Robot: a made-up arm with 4 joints.
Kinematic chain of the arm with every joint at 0, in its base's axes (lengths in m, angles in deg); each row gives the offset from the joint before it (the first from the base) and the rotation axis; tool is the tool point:
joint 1: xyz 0 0 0.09 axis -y
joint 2: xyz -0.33 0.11 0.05 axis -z
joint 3: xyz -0.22 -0.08 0 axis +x
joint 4: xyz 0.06 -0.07 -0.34 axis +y
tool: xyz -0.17 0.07 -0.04
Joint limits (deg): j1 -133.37..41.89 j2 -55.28..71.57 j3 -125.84..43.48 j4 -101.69..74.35
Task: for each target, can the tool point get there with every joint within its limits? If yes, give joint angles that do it. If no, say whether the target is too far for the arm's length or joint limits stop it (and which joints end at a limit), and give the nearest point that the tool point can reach.
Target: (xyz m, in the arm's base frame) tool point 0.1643 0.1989 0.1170
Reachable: no: joint limits stop it (at a limit: joint 1, joint 2, joint 3, joint 4) | nearest point 0.1856 0.3573 0.4113 | short by 0.335 m
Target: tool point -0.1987 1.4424 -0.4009
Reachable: no: too far | nearest point -0.1649 0.4872 -0.3173 | short by 0.959 m
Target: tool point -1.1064 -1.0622 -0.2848
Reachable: no: too far | nearest point -0.6584 -0.3984 -0.1330 | short by 0.815 m
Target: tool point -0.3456 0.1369 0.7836
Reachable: yes | joints -97.19 46.39 -15.10 -50.70
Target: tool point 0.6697 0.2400 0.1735
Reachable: no: joint limits stop it (at a limit: joint 1, joint 2, joint 3, joint 4) | nearest point 0.5466 0.2686 0.4363 | short by 0.292 m
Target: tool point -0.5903 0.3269 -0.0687
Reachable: yes | joints -5.99 50.03 7.39 36.27
